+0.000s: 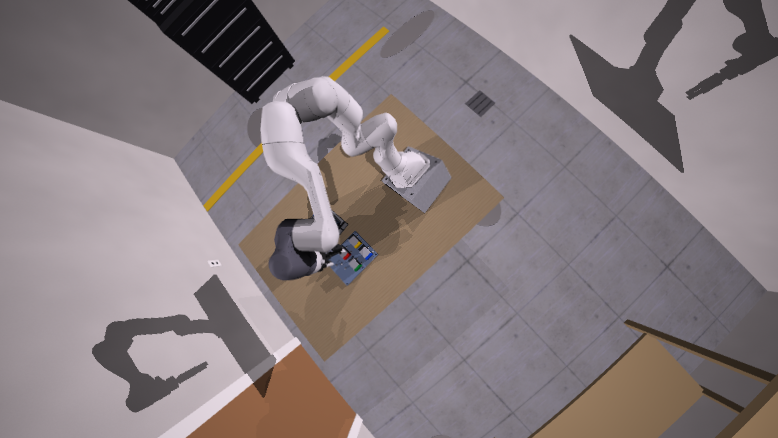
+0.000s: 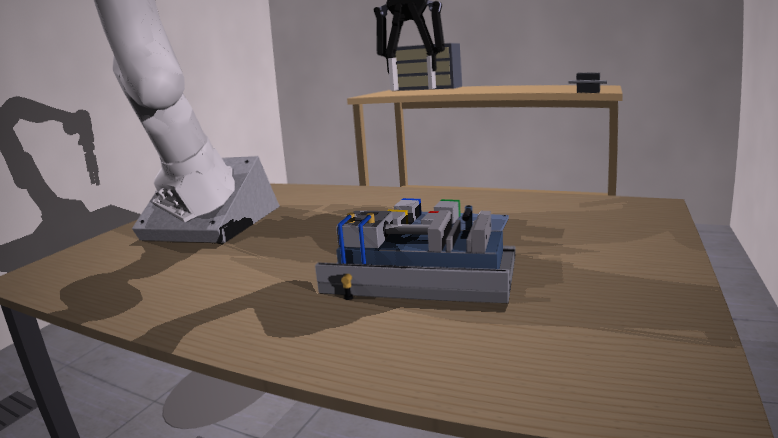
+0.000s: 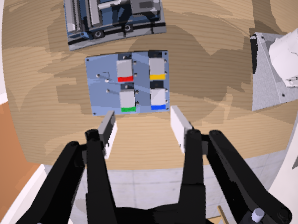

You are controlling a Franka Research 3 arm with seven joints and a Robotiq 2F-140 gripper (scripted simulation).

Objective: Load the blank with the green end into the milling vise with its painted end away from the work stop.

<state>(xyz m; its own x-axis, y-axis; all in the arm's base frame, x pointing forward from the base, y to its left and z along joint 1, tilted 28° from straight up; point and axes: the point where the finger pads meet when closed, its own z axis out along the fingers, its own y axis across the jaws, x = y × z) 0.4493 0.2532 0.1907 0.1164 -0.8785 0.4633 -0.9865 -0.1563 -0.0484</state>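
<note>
My gripper is now 40 mm short of the green-ended blank, 50 mm to the right of it and 290 mm above it. Also, from my hand: blue-ended blank: 50 mm behind, 40 mm to the left, 290 mm below; then red-ended blank: 50 mm ahead, 40 mm to the right, 290 mm below; then yellow-ended blank: 40 mm behind, 50 mm to the right, 290 mm below.
</note>
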